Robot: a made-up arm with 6 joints.
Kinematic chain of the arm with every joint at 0, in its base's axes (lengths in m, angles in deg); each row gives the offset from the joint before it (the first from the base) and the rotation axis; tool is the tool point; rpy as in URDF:
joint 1: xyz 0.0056 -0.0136 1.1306 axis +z
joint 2: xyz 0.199 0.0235 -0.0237 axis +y
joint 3: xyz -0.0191 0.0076 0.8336 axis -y
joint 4: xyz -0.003 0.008 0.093 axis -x
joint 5: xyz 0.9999 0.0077 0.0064 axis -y
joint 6: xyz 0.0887 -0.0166 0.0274 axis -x
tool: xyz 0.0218 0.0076 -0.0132 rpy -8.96 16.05 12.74
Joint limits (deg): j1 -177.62..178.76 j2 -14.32..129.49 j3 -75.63..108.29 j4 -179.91..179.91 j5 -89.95..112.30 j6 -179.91..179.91
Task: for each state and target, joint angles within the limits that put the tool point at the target. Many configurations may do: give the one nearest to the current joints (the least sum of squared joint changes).
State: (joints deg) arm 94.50 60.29 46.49 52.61 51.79 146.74
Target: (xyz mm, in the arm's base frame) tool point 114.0 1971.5 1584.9
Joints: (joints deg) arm 83.67 61.88 55.80 51.15 47.39 146.25
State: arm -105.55 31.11 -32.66 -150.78 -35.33 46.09
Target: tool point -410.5 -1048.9 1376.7
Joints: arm -115.73 -0.85 -38.39 -150.83 -36.57 45.94
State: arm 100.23 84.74 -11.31 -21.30 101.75 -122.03
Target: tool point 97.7 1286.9 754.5
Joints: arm 86.04 55.40 -18.87 -22.97 106.40 -122.55
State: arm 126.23 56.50 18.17 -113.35 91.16 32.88
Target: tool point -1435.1 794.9 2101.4
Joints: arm 153.07 38.44 55.06 -109.58 80.56 32.30
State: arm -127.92 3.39 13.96 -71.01 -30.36 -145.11
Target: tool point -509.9 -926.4 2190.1
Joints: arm -123.59 -14.32 -3.34 -69.31 -45.14 -145.44
